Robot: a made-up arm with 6 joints.
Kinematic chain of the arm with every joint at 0, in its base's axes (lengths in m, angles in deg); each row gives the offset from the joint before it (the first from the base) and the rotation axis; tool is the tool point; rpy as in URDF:
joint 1: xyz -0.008 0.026 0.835 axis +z
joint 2: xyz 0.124 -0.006 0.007 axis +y
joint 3: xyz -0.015 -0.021 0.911 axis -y
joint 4: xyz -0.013 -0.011 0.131 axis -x
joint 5: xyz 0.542 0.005 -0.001 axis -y
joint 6: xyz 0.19 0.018 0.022 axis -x
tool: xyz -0.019 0.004 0.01 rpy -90 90 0
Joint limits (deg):
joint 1: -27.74..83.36
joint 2: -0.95..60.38
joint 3: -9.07..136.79
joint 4: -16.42..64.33
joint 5: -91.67..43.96
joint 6: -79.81..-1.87
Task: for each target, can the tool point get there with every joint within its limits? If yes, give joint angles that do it. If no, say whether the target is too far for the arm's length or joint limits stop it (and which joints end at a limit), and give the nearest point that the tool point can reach.
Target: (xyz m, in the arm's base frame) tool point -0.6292 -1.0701 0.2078
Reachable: no: joint limits stop it (at a limit: joint 1, joint 2, joint 3, joint 5, joint 6) | nearest point 0.8970 -0.6226 0.7842 | short by 1.692 m
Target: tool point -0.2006 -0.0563 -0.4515
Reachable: no: joint limits stop it (at a limit: joint 1, joint 2, joint 3, joint 6) | nearest point 0.1353 1.1084 0.7326 | short by 1.695 m
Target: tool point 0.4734 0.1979 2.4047
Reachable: yes | joints 21.05 7.13 60.37 11.60 1.44 -44.62
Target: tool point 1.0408 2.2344 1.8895
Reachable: no: too far | nearest point 0.6706 1.4549 1.5613 | short by 0.923 m
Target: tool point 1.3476 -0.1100 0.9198
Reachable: yes | joints -4.07 53.45 3.93 22.02 -25.18 -55.88
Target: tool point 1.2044 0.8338 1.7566
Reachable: yes | joints 34.01 50.97 66.72 36.13 -0.20 -63.90
